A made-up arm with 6 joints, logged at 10 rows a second.
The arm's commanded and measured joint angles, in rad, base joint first. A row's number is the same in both.
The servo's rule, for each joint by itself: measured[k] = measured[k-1] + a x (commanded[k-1-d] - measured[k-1]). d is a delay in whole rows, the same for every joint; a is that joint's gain. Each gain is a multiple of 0.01, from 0.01 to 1. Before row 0 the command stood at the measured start. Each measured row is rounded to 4 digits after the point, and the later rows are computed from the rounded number. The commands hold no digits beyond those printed.
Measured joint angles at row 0:
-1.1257 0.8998 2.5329 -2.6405 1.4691 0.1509
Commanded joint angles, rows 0 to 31:
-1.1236 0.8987 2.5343 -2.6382 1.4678 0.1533
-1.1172 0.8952 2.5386 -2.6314 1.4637 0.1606
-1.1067 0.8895 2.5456 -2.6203 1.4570 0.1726
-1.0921 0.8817 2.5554 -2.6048 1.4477 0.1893
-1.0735 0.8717 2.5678 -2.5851 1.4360 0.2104
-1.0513 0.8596 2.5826 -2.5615 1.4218 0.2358
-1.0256 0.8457 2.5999 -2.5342 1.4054 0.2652
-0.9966 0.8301 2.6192 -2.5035 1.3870 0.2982
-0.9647 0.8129 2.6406 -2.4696 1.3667 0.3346
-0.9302 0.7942 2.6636 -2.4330 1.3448 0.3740
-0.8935 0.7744 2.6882 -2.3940 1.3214 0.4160
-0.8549 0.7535 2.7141 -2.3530 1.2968 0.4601
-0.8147 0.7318 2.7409 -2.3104 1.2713 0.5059
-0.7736 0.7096 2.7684 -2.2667 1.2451 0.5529
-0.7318 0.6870 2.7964 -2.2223 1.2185 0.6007
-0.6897 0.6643 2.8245 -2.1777 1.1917 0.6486
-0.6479 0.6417 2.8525 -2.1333 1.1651 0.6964
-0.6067 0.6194 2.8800 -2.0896 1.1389 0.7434
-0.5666 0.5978 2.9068 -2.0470 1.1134 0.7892
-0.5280 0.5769 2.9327 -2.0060 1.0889 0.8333
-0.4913 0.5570 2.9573 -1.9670 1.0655 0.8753
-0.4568 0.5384 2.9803 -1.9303 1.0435 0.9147
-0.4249 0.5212 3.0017 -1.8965 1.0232 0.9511
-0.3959 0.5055 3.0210 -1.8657 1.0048 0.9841
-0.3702 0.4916 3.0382 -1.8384 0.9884 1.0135
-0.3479 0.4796 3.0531 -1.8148 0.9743 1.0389
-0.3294 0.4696 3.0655 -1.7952 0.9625 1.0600
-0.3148 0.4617 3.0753 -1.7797 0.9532 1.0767
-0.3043 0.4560 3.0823 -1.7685 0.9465 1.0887
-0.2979 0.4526 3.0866 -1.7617 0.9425 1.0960
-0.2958 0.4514 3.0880 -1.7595 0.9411 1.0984
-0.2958 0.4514 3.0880 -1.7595 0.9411 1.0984
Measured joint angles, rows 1 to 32:
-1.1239 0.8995 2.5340 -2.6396 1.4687 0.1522
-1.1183 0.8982 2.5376 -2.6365 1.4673 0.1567
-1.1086 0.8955 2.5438 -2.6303 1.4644 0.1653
-1.0947 0.8912 2.5528 -2.6206 1.4597 0.1783
-1.0769 0.8852 2.5645 -2.6071 1.4531 0.1956
-1.0554 0.8773 2.5786 -2.5898 1.4443 0.2173
-1.0304 0.8675 2.5952 -2.5687 1.4334 0.2432
-1.0020 0.8559 2.6139 -2.5439 1.4204 0.2729
-0.9707 0.8426 2.6347 -2.5157 1.4054 0.3062
-0.9367 0.8276 2.6572 -2.4843 1.3884 0.3428
-0.9004 0.8111 2.6814 -2.4500 1.3696 0.3823
-0.8622 0.7932 2.7069 -2.4131 1.3492 0.4243
-0.8223 0.7742 2.7334 -2.3741 1.3274 0.4684
-0.7814 0.7542 2.7607 -2.3333 1.3044 0.5140
-0.7397 0.7334 2.7885 -2.2911 1.2803 0.5608
-0.6977 0.7120 2.8166 -2.2480 1.2555 0.6082
-0.6559 0.6902 2.8446 -2.2044 1.2302 0.6558
-0.6146 0.6683 2.8722 -2.1608 1.2046 0.7031
-0.5743 0.6464 2.8992 -2.1176 1.1791 0.7496
-0.5354 0.6249 2.9253 -2.0752 1.1538 0.7948
-0.4984 0.6039 2.9503 -2.0341 1.1291 0.8383
-0.4635 0.5836 2.9737 -1.9947 1.1051 0.8796
-0.4311 0.5643 2.9955 -1.9574 1.0822 0.9182
-0.4015 0.5461 3.0154 -1.9226 1.0605 0.9538
-0.3752 0.5292 3.0332 -1.8906 1.0403 0.9860
-0.3523 0.5138 3.0487 -1.8618 1.0218 1.0146
-0.3331 0.5001 3.0618 -1.8365 1.0052 1.0391
-0.3177 0.4882 3.0723 -1.8149 0.9906 1.0594
-0.3064 0.4782 3.0801 -1.7973 0.9783 1.0752
-0.2993 0.4703 3.0852 -1.7838 0.9683 1.0864
-0.2964 0.4644 3.0874 -1.7746 0.9607 1.0929
-0.2959 0.4604 3.0879 -1.7689 0.9552 1.0959
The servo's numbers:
d 0
a 0.84 0.31 0.78 0.38 0.28 0.54

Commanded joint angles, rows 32 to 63:
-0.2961 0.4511 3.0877 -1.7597 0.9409 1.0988
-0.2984 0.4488 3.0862 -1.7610 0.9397 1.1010
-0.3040 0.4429 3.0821 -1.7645 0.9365 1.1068
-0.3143 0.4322 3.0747 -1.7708 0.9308 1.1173
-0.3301 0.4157 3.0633 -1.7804 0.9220 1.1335
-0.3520 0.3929 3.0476 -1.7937 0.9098 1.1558
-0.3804 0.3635 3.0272 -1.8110 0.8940 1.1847
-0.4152 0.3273 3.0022 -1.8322 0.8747 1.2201
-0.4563 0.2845 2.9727 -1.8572 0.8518 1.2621
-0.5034 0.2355 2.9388 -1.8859 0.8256 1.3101
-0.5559 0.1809 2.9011 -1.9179 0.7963 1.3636
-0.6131 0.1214 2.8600 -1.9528 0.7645 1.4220
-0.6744 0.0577 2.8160 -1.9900 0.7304 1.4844
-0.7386 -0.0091 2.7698 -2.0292 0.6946 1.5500
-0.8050 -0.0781 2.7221 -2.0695 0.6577 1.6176
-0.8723 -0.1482 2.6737 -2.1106 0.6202 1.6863
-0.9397 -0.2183 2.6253 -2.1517 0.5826 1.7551
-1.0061 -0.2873 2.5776 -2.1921 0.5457 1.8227
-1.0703 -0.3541 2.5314 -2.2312 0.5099 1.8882
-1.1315 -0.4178 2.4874 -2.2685 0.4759 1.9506
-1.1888 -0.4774 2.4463 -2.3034 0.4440 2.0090
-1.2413 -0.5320 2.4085 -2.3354 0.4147 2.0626
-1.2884 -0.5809 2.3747 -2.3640 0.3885 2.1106
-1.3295 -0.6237 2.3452 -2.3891 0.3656 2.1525
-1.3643 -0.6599 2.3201 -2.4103 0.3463 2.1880
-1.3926 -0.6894 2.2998 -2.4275 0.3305 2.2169
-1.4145 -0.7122 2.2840 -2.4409 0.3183 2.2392
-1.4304 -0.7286 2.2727 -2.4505 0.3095 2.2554
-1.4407 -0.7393 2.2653 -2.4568 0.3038 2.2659
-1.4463 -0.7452 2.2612 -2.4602 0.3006 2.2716
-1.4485 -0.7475 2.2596 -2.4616 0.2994 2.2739
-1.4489 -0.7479 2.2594 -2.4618 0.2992 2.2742
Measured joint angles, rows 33 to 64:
-0.2961 0.4575 3.0877 -1.7654 0.9512 1.0975
-0.2980 0.4548 3.0865 -1.7637 0.9480 1.0994
-0.3030 0.4511 3.0831 -1.7640 0.9448 1.1034
-0.3125 0.4452 3.0765 -1.7666 0.9409 1.1109
-0.3273 0.4361 3.0662 -1.7718 0.9356 1.1231
-0.3480 0.4227 3.0517 -1.7801 0.9284 1.1408
-0.3752 0.4043 3.0326 -1.7918 0.9188 1.1645
-0.4088 0.3804 3.0089 -1.8072 0.9065 1.1945
-0.4487 0.3507 2.9807 -1.8262 0.8912 1.2310
-0.4946 0.3150 2.9480 -1.8489 0.8728 1.2737
-0.5461 0.2734 2.9114 -1.8751 0.8514 1.3222
-0.6024 0.2263 2.8713 -1.9046 0.8271 1.3761
-0.6629 0.1740 2.8282 -1.9371 0.8000 1.4346
-0.7265 0.1172 2.7826 -1.9721 0.7705 1.4969
-0.7924 0.0567 2.7354 -2.0091 0.7389 1.5621
-0.8595 -0.0068 2.6873 -2.0477 0.7057 1.6292
-0.9269 -0.0724 2.6389 -2.0872 0.6712 1.6972
-0.9934 -0.1390 2.5911 -2.1271 0.6361 1.7650
-1.0580 -0.2057 2.5445 -2.1667 0.6008 1.8315
-1.1197 -0.2715 2.5000 -2.2054 0.5658 1.8958
-1.1777 -0.3353 2.4581 -2.2426 0.5317 1.9569
-1.2311 -0.3963 2.4194 -2.2779 0.4989 2.0140
-1.2792 -0.4535 2.3845 -2.3106 0.4680 2.0662
-1.3215 -0.5063 2.3538 -2.3404 0.4393 2.1128
-1.3575 -0.5539 2.3275 -2.3670 0.4133 2.1534
-1.3870 -0.5959 2.3059 -2.3900 0.3901 2.1877
-1.4101 -0.6320 2.2888 -2.4093 0.3700 2.2155
-1.4272 -0.6619 2.2762 -2.4250 0.3531 2.2370
-1.4385 -0.6859 2.2677 -2.4371 0.3393 2.2526
-1.4451 -0.7043 2.2626 -2.4459 0.3285 2.2629
-1.4480 -0.7177 2.2603 -2.4519 0.3204 2.2688
-1.4488 -0.7271 2.2596 -2.4557 0.3145 2.2717

